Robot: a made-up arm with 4 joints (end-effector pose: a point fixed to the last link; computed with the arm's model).
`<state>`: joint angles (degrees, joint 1 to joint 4).
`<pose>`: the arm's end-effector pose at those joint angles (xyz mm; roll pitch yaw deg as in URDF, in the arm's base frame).
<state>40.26 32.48 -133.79 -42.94</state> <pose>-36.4 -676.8 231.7 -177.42 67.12 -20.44</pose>
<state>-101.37 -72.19 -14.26 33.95</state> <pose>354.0 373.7 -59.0 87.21 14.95 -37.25</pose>
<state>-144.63 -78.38 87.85 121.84</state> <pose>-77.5 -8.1 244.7 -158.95 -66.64 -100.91</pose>
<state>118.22 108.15 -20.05 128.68</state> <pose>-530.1 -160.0 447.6 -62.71 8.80 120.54</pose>
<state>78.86 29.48 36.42 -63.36</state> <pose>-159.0 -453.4 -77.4 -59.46 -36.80 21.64</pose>
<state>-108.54 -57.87 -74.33 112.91</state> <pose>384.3 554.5 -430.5 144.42 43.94 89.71</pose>
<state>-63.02 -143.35 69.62 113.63</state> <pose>-121.1 264.0 67.2 -2.79 -50.62 36.20</pose>
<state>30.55 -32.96 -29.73 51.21</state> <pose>323.1 -528.1 -309.6 -53.10 -0.05 -26.63</pose>
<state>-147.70 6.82 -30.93 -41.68</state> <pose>-94.1 621.3 500.8 114.17 12.78 -33.92</pose>
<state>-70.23 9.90 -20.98 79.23</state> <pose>103.8 647.9 -439.5 85.18 40.35 88.02</pose>
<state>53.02 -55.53 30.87 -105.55</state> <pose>220.6 -419.6 -354.3 -142.50 -32.92 -173.16</pose>
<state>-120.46 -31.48 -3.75 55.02</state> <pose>301.2 541.5 213.9 115.93 -8.95 22.01</pose>
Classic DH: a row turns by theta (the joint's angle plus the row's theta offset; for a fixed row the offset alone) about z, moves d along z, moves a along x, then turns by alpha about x. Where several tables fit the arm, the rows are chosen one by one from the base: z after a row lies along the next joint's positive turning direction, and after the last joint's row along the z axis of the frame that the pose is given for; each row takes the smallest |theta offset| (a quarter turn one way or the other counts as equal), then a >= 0, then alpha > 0; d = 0 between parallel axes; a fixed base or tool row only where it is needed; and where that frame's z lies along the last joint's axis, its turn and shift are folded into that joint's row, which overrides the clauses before.
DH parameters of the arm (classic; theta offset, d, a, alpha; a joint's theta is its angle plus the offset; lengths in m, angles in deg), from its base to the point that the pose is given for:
base (fixed): -90 0.0507 0 90
joint 1: -90 -0.009 0.3395 90
joint 2: 0 -0.3025 0.0489 90
joint 3: 0 0.0434 0.362 -90
joint 4: 90 0.1868 0.0193 -90
tool (fixed): 180 0.1309 0 0

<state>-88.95 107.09 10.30 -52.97</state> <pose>-265.2 177.9 -17.9 95.63 9.06 54.48</pose>
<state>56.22 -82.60 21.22 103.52</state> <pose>358.6 -169.2 -70.9 -58.99 29.10 -6.18</pose>
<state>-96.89 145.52 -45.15 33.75</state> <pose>-272.9 146.1 -276.8 42.78 21.92 167.94</pose>
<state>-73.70 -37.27 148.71 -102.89</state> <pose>-295.9 -2.0 -208.3 -90.97 45.23 62.34</pose>
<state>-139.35 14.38 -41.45 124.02</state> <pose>45.7 888.5 410.1 77.11 0.36 134.13</pose>
